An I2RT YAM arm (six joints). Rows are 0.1 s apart.
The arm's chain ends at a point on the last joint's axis. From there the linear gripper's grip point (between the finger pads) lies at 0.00 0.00 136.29 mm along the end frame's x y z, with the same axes.
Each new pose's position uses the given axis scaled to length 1; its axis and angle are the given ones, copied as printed.
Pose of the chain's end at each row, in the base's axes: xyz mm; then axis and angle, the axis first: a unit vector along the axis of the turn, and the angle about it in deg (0 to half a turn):
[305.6, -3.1, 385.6, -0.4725, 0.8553, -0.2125, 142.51]
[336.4, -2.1, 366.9, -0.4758, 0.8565, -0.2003, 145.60]
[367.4, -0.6, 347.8, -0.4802, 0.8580, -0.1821, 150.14]
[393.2, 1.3, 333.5, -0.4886, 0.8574, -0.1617, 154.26]
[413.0, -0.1, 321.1, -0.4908, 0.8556, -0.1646, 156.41]
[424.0, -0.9, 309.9, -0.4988, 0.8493, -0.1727, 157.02]
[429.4, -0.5, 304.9, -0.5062, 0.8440, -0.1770, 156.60]
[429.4, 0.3, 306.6, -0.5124, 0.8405, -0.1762, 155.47]
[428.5, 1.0, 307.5, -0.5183, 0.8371, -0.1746, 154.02]
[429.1, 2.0, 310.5, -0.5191, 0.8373, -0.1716, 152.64]
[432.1, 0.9, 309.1, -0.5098, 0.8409, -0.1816, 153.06]
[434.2, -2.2, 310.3, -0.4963, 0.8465, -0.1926, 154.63]
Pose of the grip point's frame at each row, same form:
[401.1, -8.3, 288.5, -0.4725, 0.8553, -0.2125, 142.51]
[426.1, -8.1, 264.4, -0.4758, 0.8565, -0.2003, 145.60]
[447.9, -7.8, 238.0, -0.4802, 0.8580, -0.1821, 150.14]
[464.4, -5.7, 217.5, -0.4886, 0.8574, -0.1617, 154.26]
[480.8, -10.1, 203.3, -0.4908, 0.8556, -0.1646, 156.41]
[491.7, -12.8, 192.2, -0.4988, 0.8493, -0.1727, 157.02]
[498.5, -12.1, 188.0, -0.5062, 0.8440, -0.1770, 156.60]
[500.5, -9.3, 190.7, -0.5124, 0.8405, -0.1762, 155.47]
[501.9, -5.9, 192.9, -0.5183, 0.8371, -0.1746, 154.02]
[504.5, -2.5, 197.0, -0.5191, 0.8373, -0.1716, 152.64]
[507.9, -7.0, 196.1, -0.5098, 0.8409, -0.1816, 153.06]
[508.4, -15.5, 196.8, -0.4963, 0.8465, -0.1926, 154.63]

